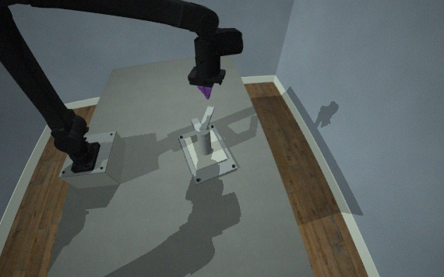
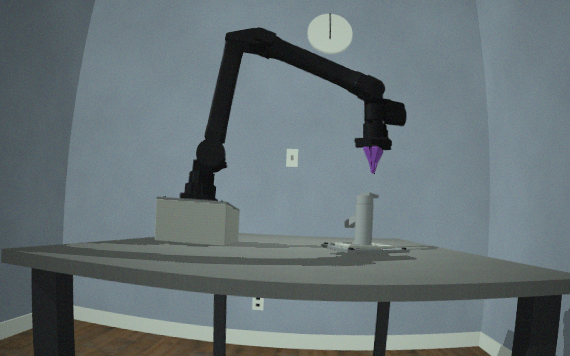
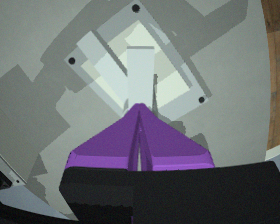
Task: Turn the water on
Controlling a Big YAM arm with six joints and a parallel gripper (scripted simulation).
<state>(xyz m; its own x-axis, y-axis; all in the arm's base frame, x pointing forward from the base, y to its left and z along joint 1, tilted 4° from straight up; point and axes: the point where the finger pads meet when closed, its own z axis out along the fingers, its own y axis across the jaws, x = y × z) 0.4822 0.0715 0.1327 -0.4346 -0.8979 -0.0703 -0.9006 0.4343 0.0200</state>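
The lever lies 8 cm below my hand, 3 cm to the right of it and 1 cm behind it. Round my hand: tap 13 cm below, 5 cm to the right, 3 cm behind.
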